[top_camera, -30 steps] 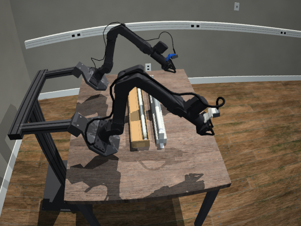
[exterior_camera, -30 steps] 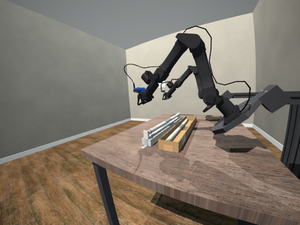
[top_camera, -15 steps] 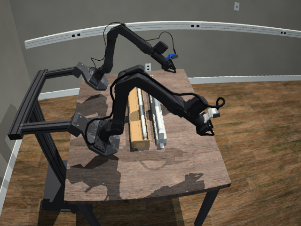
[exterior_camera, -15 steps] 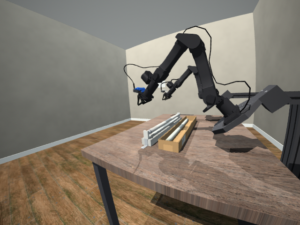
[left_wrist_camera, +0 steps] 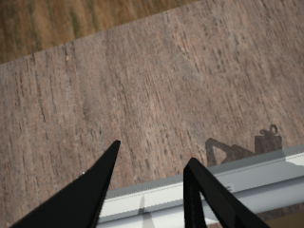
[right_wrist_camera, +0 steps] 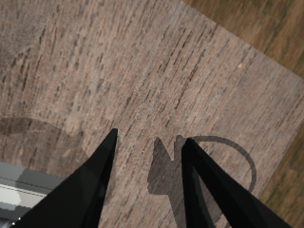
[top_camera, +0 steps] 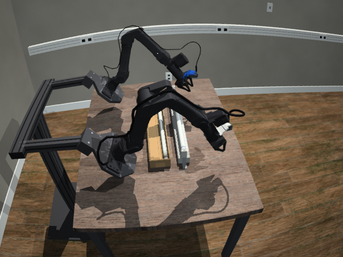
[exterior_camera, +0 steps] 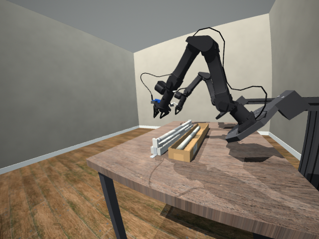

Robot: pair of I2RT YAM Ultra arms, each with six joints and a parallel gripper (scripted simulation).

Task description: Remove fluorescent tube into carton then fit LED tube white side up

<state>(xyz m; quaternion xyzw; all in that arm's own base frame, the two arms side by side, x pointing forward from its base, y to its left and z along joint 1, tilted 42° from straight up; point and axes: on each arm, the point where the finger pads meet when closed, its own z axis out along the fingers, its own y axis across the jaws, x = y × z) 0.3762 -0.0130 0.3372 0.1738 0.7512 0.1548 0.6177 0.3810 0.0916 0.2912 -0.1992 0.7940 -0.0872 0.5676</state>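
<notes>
Right now the LED tube is 110 mm behind my left hand, 110 mm to the right of it and 100 mm below it. The rest, counted from my left hand: old fluorescent tube (210 mm behind, 100 mm to the right, 150 mm below); light fixture (110 mm behind, 110 mm to the right, 120 mm below); carton (240 mm behind, 100 mm to the right, 140 mm below).
</notes>
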